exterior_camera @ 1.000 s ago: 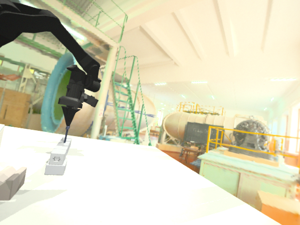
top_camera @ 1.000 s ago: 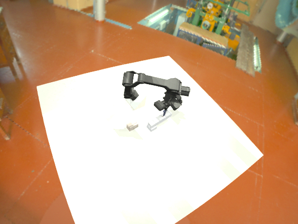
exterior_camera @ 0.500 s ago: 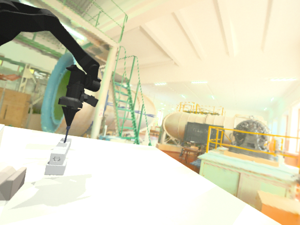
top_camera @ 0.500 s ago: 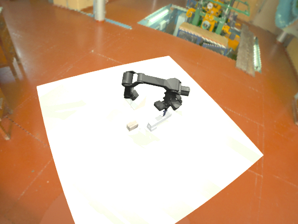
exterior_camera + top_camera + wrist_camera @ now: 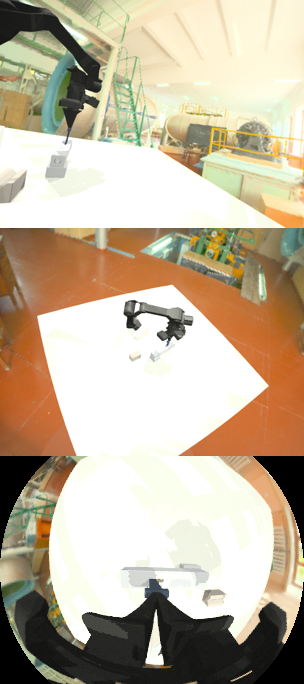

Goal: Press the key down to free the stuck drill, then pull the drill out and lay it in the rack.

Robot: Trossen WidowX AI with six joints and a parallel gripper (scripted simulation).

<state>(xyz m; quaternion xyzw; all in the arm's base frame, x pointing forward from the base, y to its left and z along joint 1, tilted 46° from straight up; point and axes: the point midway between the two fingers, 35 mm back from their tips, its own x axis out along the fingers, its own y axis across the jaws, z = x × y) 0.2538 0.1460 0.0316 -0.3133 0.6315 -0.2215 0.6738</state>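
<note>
Now: the small blue key 5 cm below my gripper tip. From my gripper tip the other things lie so: drill 8 cm below, 6 cm to the right; then grey slotted rack 20 cm to the right, 12 cm below, 6 cm behind; then pale grey drill block 9 cm below, 3 cm to the right.
</note>
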